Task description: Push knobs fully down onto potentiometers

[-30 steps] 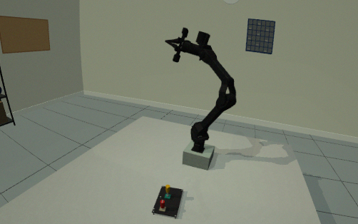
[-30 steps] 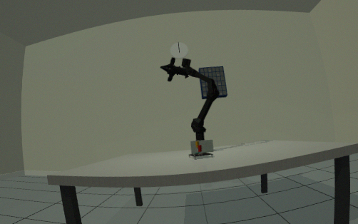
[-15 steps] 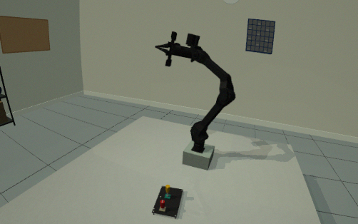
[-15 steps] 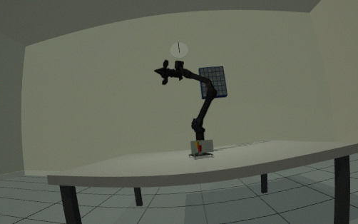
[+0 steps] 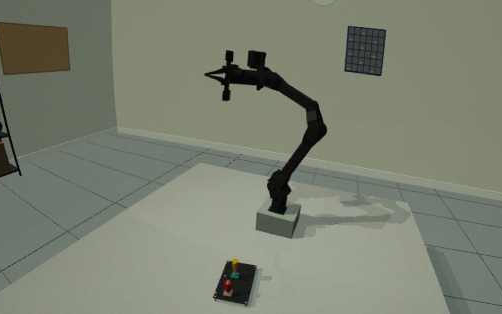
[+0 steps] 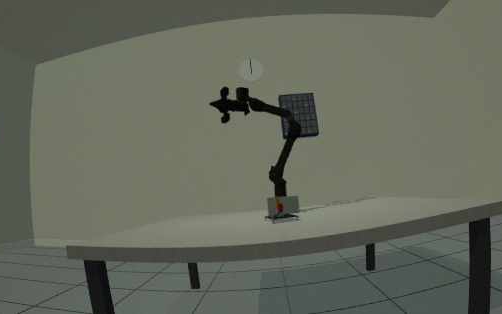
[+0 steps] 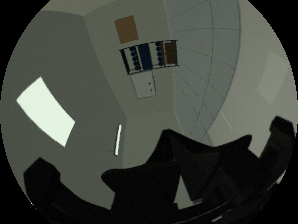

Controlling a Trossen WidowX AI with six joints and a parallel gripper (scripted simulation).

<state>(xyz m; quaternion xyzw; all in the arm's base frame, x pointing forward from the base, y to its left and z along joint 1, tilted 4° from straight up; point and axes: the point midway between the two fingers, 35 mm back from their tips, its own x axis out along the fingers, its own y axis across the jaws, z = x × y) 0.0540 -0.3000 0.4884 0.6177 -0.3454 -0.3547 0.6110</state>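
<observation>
Right now the yellow knob is 510 mm below my gripper tip, 300 mm ahead of it and 290 mm to the left of it. Also, from my gripper tip: red knob (530 mm below, 370 mm ahead, 300 mm to the left).
</observation>
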